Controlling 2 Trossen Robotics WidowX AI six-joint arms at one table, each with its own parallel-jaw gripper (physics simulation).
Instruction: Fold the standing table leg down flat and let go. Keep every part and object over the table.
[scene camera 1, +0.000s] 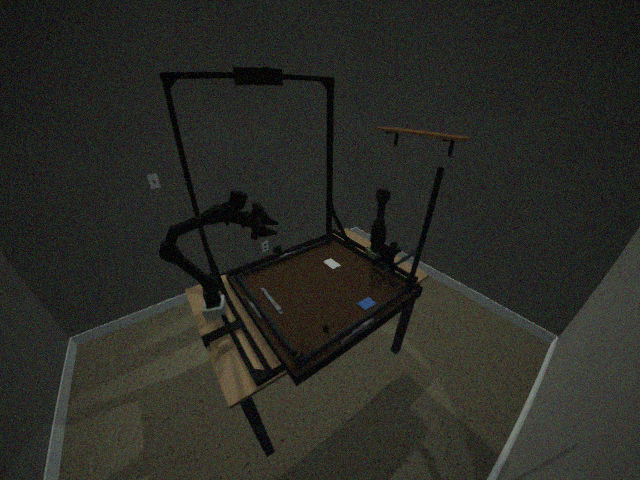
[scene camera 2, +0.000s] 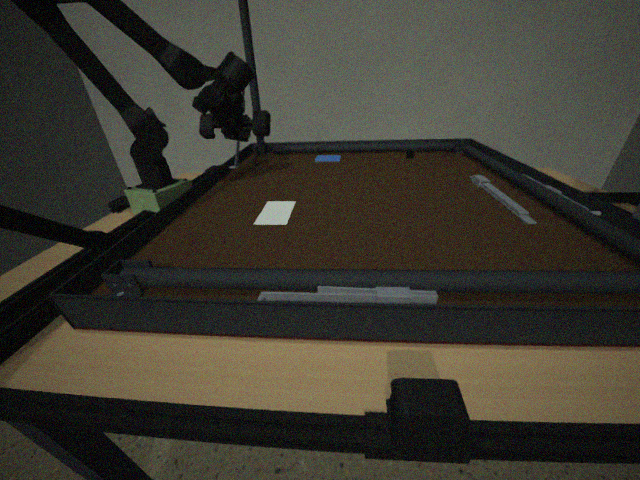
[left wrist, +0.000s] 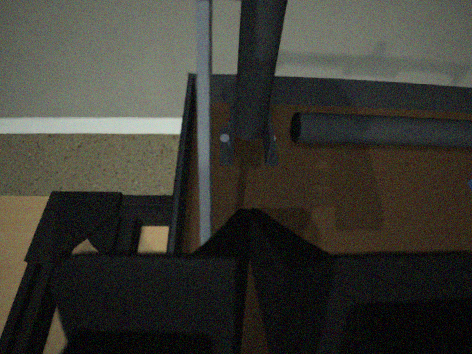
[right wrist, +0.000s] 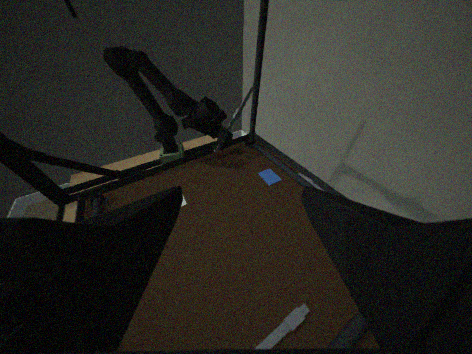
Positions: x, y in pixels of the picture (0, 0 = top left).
Labels:
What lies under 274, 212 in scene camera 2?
A white patch.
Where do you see a brown table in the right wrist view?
At 242, 255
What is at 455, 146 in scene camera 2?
A table leg.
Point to a brown table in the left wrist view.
343, 198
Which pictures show my right gripper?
Scene camera 1 and the right wrist view only.

